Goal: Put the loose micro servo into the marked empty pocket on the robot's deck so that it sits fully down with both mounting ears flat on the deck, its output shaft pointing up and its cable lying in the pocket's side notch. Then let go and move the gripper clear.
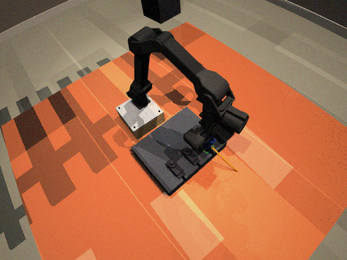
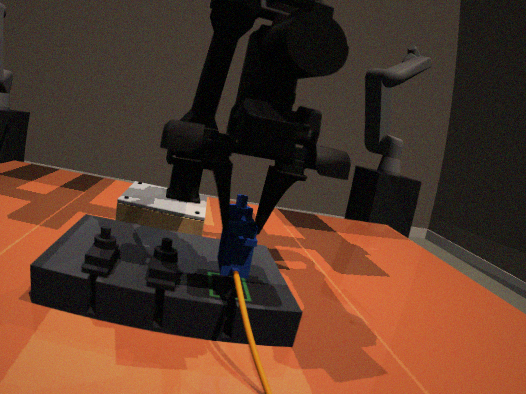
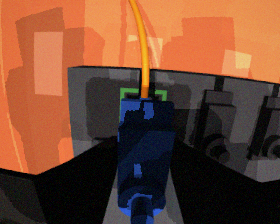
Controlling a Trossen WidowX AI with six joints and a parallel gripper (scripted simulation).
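The dark deck is 130 mm behind my gripper tip, 70 mm to the right of it and 90 mm below it.
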